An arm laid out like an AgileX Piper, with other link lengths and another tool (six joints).
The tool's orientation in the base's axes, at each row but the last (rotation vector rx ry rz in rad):
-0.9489, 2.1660, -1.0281
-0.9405, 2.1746, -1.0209
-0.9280, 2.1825, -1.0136
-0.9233, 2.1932, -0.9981
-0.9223, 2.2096, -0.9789
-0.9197, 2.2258, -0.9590
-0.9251, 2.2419, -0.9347
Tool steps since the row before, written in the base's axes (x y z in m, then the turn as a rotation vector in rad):
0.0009, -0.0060, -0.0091, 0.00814, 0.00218, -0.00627
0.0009, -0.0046, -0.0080, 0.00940, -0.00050, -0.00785
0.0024, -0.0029, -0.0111, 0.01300, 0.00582, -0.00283
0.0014, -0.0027, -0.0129, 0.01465, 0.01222, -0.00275
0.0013, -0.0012, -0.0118, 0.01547, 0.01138, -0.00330
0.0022, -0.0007, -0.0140, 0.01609, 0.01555, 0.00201
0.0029, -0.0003, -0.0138, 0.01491, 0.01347, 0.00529
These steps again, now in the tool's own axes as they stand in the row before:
0.0058, 0.0044, 0.0082, -0.00544, 0.00319, 0.00840
0.0045, 0.0040, 0.0070, -0.00383, 0.00277, 0.01131
0.0029, 0.0067, 0.0092, -0.01184, 0.00047, 0.00839
0.0038, 0.0085, 0.0095, -0.01778, 0.00294, 0.00685
0.0025, 0.0082, 0.0083, -0.01753, 0.00265, 0.00809
0.0020, 0.0097, 0.0102, -0.02216, 0.00045, 0.00365
0.0013, 0.0092, 0.0106, -0.02054, -0.00268, 0.00164

